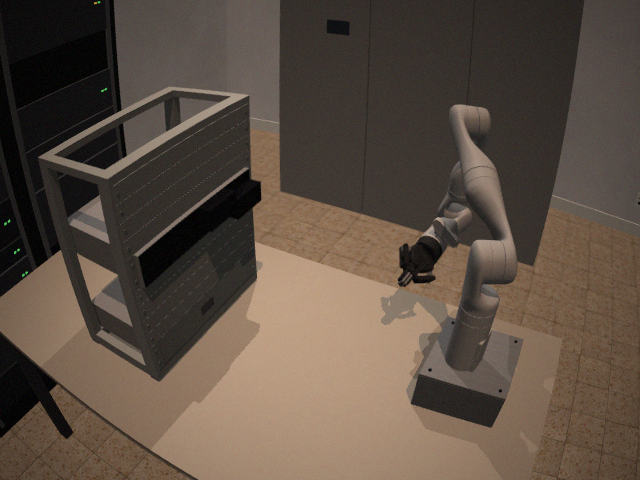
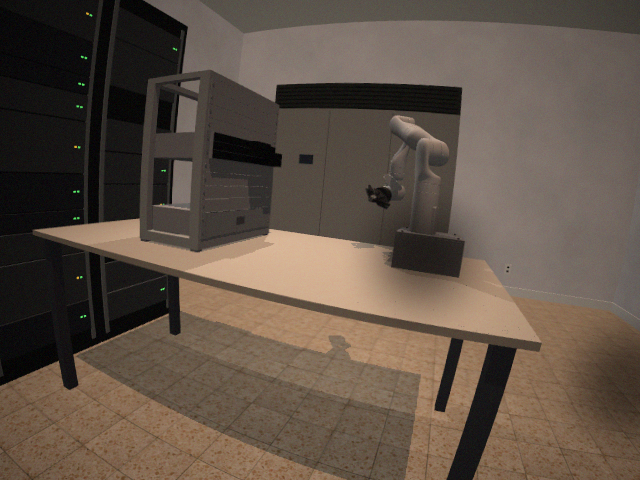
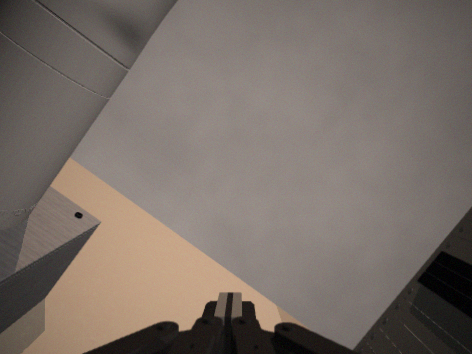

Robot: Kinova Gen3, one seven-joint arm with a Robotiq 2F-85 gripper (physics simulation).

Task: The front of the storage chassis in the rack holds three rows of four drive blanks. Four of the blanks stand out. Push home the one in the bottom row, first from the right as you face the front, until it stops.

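Frame: origin at the arm's base, x back, y right, z up, level; metres.
Seen in the pictures: gripper, fingertip midpoint: [image 1: 401, 284] [image 2: 370, 199] [image 3: 230, 309]; arm's base, link origin: [image 1: 462, 358] [image 2: 421, 232].
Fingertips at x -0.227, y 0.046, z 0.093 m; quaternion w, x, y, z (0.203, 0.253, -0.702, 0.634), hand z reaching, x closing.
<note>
Offsets run from my fingertips to a thing's top centre. "*": to the spot under its first point. Level surfaces: height alone.
The storage chassis {* dy -0.341, dx -0.389, dz +0.135 m} [image 1: 180, 242] [image 2: 237, 148] [image 3: 452, 280] is a black band across the front of the grey rack [image 1: 175, 136] [image 2: 198, 196]. Dark blocks stand out from its front, most plainly at the far end, which is the right end as one faces the front. There a protruding block {dy -0.107, dx -0.460, dz +0.155 m} [image 1: 250, 198] [image 2: 275, 159] shows low on the chassis. The rows and single blanks are too dark to tell apart. My gripper [image 1: 404, 279] [image 2: 372, 195] [image 3: 230, 309] is shut and empty, its fingertips together. It is well apart from the chassis, above the table near the robot's base.
The arm's base block [image 1: 457, 395] [image 2: 428, 254] [image 3: 55, 250] stands on the table {dz -0.212 m} [image 1: 310, 413] [image 2: 310, 273] [image 3: 150, 270]. The rack stands at the table's other end. Tall server cabinets [image 1: 62, 113] [image 2: 139, 67] stand behind it. A grey cabinet [image 1: 320, 129] [image 2: 346, 155] stands beyond the table.
</note>
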